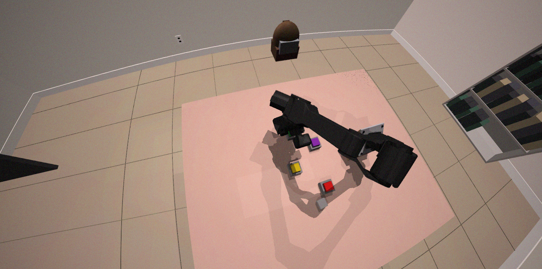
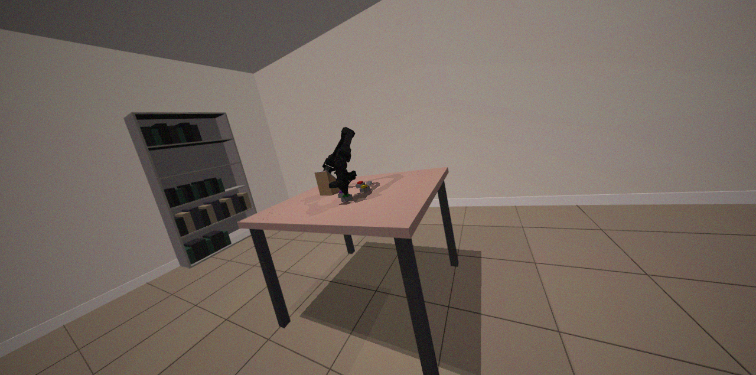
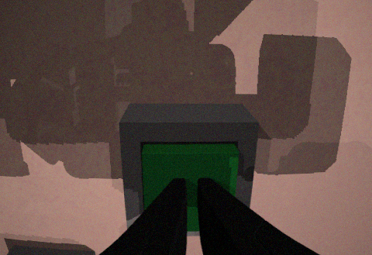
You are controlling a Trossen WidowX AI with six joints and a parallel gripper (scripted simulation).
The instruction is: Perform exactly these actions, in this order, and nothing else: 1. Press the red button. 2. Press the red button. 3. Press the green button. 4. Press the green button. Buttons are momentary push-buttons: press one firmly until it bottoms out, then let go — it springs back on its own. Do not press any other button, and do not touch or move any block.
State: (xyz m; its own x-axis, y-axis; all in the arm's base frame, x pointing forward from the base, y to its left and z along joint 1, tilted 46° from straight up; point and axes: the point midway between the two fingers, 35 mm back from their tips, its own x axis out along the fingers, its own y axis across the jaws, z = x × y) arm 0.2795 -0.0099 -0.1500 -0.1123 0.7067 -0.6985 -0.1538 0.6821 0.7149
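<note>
Right now my gripper tip is 10 mm above the green button. Round my gripper tip: purple button: 90 mm behind, 60 mm to the left; then yellow button: 10 mm ahead, 150 mm to the left; then red button: 100 mm behind, 240 mm to the left.
</note>
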